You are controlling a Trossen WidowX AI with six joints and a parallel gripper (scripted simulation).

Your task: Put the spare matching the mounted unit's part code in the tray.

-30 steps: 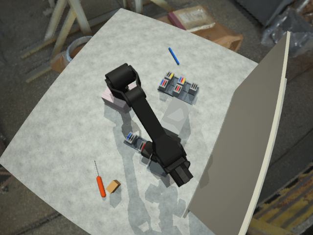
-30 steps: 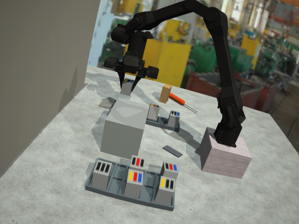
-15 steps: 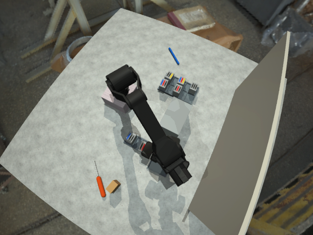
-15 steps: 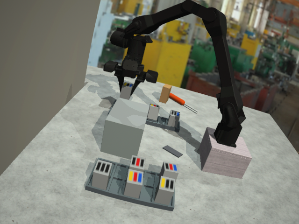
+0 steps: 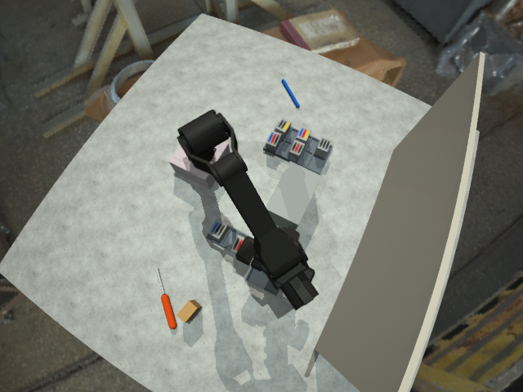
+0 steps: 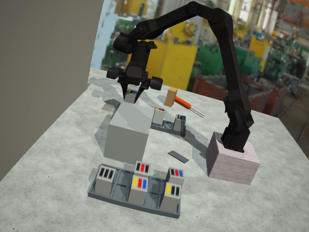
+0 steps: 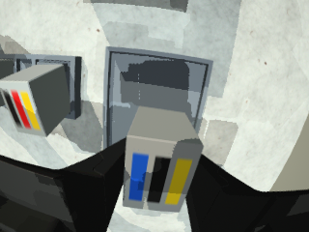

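The grey tray lies 10 mm behind my gripper tip and 50 mm below it. Also, from my gripper tip: small rack (150 mm behind, 30 mm to the left, 50 mm below); mounted unit (30 mm behind, 220 mm to the left); spare (20 mm above).
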